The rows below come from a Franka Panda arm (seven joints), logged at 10 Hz.
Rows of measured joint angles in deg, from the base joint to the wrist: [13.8, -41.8, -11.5, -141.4, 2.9, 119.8, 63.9]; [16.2, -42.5, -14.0, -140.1, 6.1, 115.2, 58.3]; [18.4, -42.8, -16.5, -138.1, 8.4, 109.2, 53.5]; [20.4, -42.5, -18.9, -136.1, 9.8, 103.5, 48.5]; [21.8, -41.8, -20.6, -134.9, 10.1, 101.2, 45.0]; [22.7, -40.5, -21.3, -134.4, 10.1, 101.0, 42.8]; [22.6, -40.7, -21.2, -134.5, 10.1, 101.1, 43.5]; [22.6, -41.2, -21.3, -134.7, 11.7, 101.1, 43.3]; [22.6, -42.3, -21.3, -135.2, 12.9, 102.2, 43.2]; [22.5, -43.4, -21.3, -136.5, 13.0, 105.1, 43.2]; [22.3, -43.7, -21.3, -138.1, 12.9, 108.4, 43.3]
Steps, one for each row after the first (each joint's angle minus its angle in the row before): [2.4, -0.7, -2.5, 1.3, 3.2, -4.6, -5.6]; [2.2, -0.3, -2.5, 2.0, 2.3, -6.0, -4.8]; [2.0, 0.3, -2.4, 2.0, 1.4, -5.7, -5.0]; [1.4, 0.7, -1.7, 1.2, 0.3, -2.3, -3.5]; [0.9, 1.3, -0.7, 0.5, 0.0, -0.2, -2.2]; [-0.1, -0.2, 0.1, -0.1, 0.0, 0.1, 0.7]; [0.0, -0.5, -0.1, -0.2, 1.6, 0.0, -0.2]; [0.0, -1.1, 0.0, -0.5, 1.2, 1.1, -0.1]; [-0.1, -1.1, 0.0, -1.3, 0.1, 2.9, 0.0]; [-0.2, -0.3, 0.0, -1.6, -0.1, 3.3, 0.1]
